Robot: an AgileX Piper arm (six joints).
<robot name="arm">
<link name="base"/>
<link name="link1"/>
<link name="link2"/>
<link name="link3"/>
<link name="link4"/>
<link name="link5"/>
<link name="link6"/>
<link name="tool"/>
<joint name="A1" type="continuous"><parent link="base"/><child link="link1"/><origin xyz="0 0 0.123"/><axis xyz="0 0 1"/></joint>
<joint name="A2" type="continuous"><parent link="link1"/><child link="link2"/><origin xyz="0 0 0" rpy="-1.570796 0 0"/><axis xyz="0 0 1"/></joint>
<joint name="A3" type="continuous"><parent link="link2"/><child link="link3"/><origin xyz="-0.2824 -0.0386 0"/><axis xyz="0 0 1"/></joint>
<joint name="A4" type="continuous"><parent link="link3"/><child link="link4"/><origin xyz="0.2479 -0.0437 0" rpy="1.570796 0 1.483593"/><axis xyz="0 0 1"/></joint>
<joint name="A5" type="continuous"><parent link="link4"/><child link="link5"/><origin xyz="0 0 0" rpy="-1.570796 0 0"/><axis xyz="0 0 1"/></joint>
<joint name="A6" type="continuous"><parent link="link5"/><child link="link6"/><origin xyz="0 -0.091 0" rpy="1.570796 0 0"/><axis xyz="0 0 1"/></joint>
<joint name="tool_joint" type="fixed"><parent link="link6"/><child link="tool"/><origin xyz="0 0 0"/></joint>
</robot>
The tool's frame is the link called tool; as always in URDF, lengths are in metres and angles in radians. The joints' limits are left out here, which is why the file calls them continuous.
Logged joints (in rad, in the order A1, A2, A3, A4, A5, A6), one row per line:
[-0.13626 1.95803 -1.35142 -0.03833 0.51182 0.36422]
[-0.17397 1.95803 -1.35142 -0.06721 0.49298 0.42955]
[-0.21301 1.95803 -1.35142 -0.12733 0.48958 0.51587]
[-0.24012 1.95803 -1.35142 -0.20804 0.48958 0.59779]
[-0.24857 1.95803 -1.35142 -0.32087 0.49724 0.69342]
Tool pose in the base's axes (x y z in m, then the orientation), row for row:
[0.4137 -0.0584 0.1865 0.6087 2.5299 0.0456]
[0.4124 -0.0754 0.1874 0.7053 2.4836 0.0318]
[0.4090 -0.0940 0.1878 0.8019 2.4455 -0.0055]
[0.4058 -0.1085 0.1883 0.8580 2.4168 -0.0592]
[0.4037 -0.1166 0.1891 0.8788 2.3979 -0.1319]
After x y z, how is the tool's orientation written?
As a rotation vector, in radians.
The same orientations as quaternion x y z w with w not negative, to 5 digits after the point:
[0.22545 0.93700 0.01689 0.26630]
[0.26254 0.92448 0.01184 0.27616]
[0.29910 0.91216 -0.00205 0.28018]
[0.32068 0.90328 -0.02213 0.28419]
[0.32909 0.89794 -0.04939 0.28802]

